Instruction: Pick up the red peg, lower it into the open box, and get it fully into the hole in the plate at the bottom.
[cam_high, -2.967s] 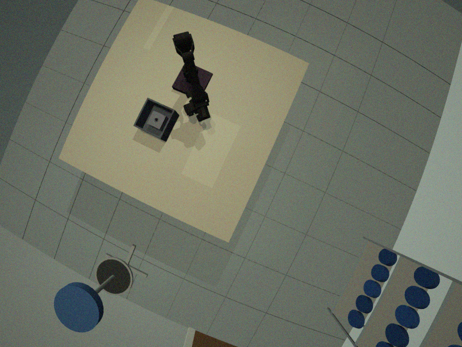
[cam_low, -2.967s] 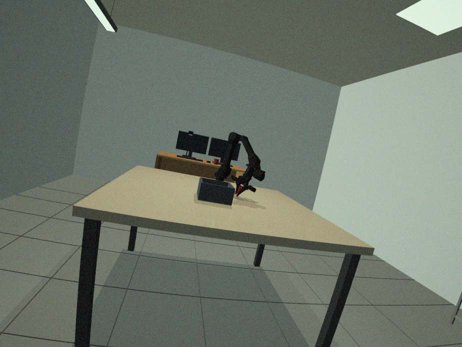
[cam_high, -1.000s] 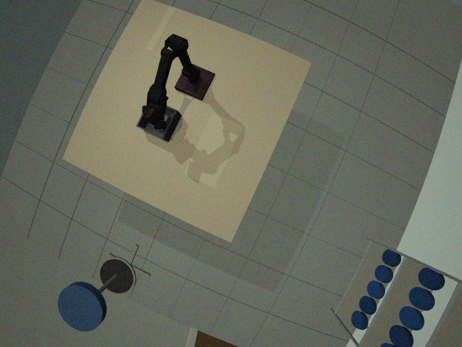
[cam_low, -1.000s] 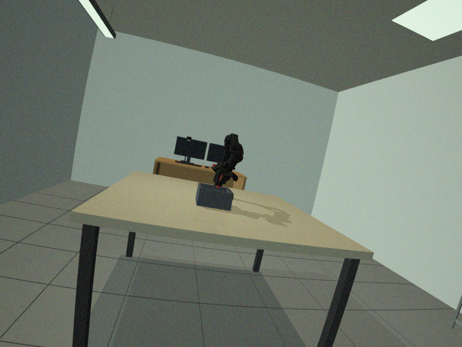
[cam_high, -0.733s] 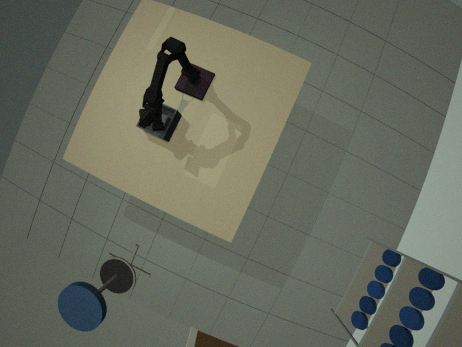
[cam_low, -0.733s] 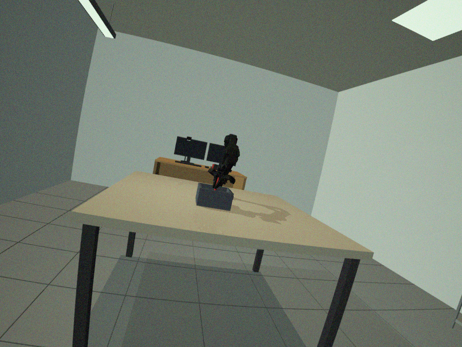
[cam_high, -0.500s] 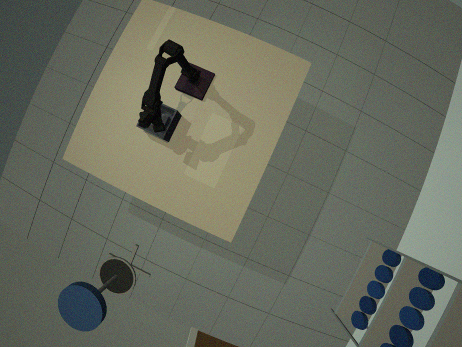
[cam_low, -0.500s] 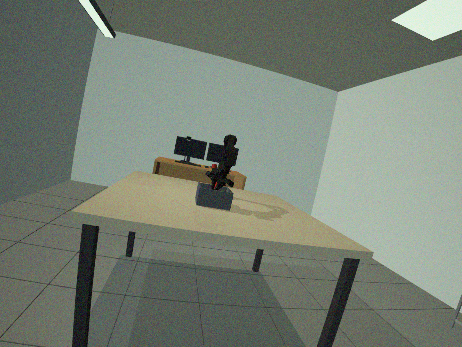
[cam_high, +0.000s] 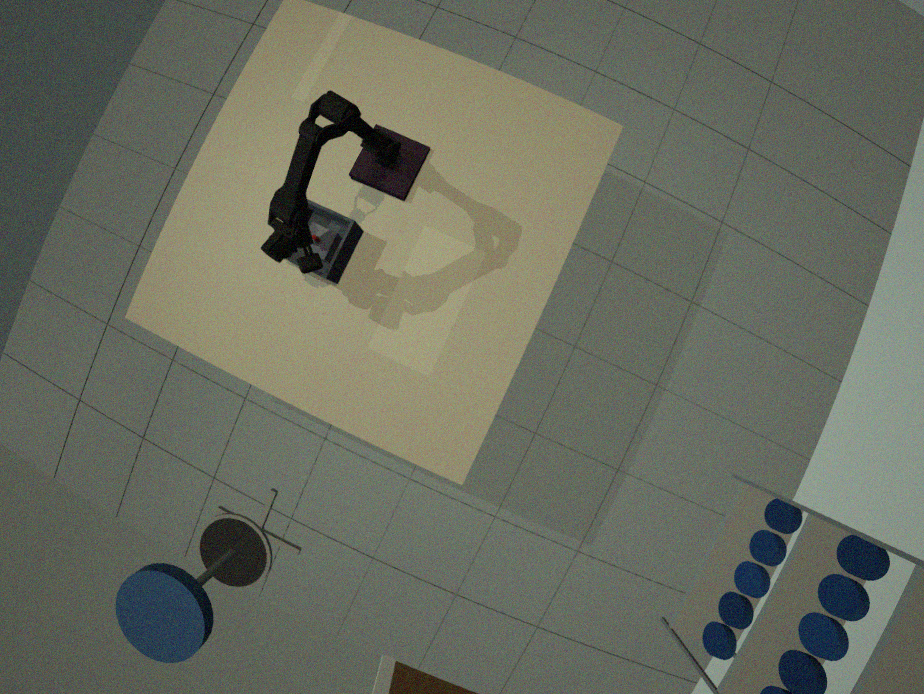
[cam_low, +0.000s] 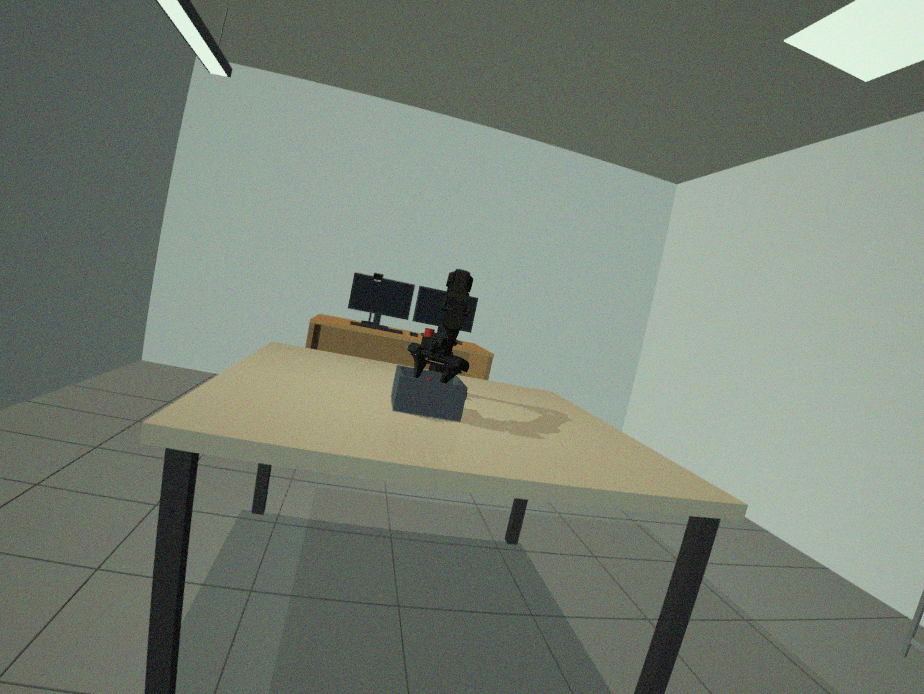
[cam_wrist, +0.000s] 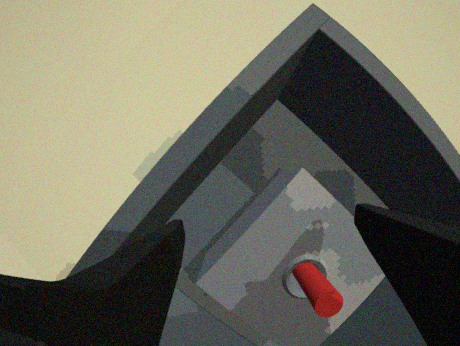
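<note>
Right now my gripper tip is 40 mm past the red peg, 30 mm above it and 10 mm to the right of it. Round my gripper tip: grey plate 40 mm behind, 30 mm below, 10 mm to the left; then dark box 50 mm below, 40 mm behind, 10 mm to the left.
</note>
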